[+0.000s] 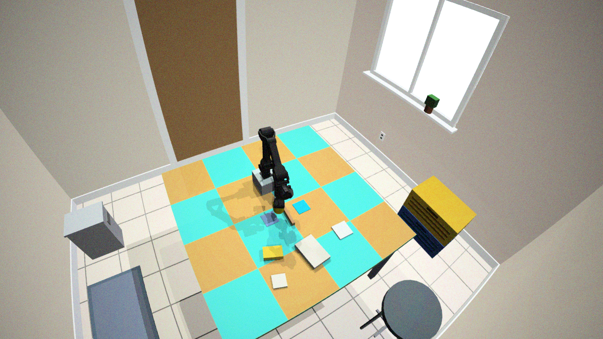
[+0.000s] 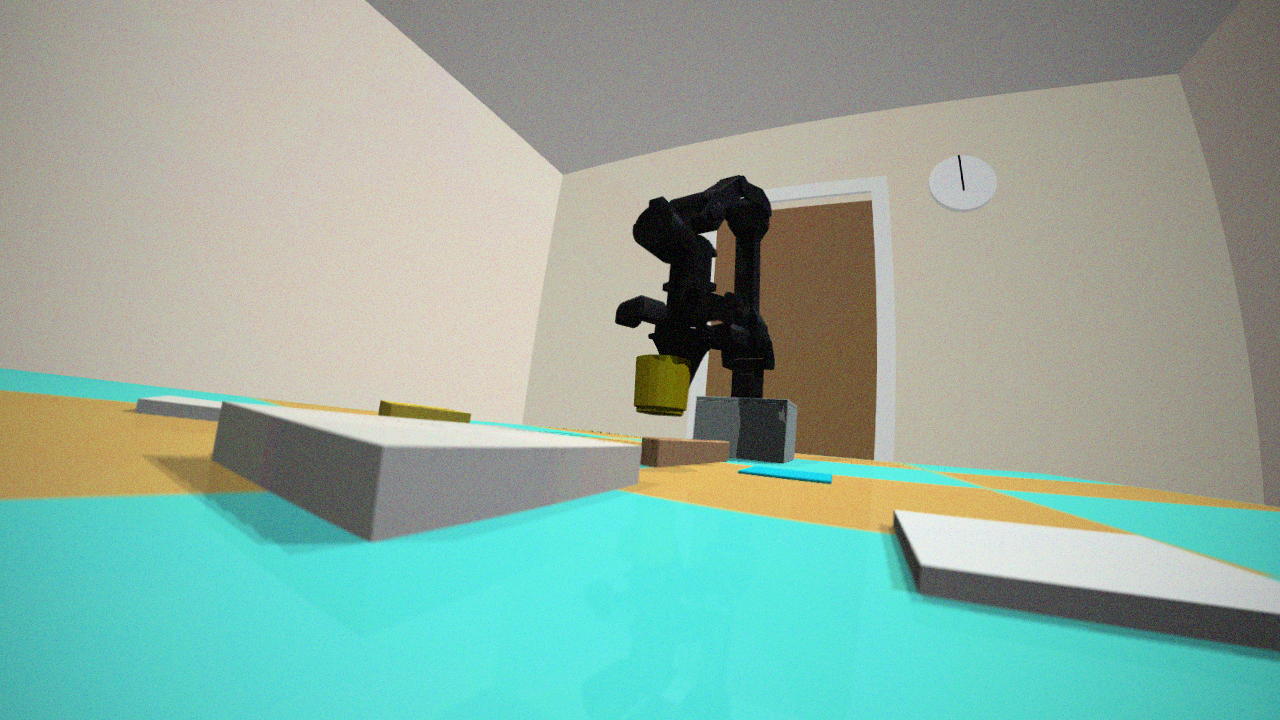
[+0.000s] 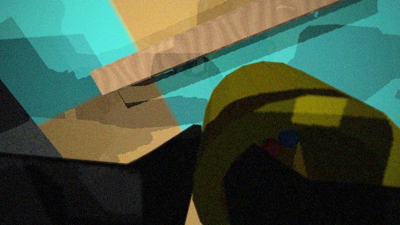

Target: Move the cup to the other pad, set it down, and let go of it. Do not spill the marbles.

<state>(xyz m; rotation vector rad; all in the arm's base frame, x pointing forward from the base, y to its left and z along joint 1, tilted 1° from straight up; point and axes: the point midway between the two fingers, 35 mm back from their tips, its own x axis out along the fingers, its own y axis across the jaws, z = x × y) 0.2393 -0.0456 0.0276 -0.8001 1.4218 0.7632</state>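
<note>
Right now the bright blue pad is 15 cm to the left of my gripper tip, 10 cm below it and 5 cm ahead of it. The rest, counted from my gripper tip: olive-yellow cup: 2 cm to the right, 2 cm ahead; then thin wooden bar: 8 cm below, 3 cm to the left, 3 cm ahead; then grey-blue pad: 10 cm below, 8 cm to the right, 2 cm ahead.
</note>
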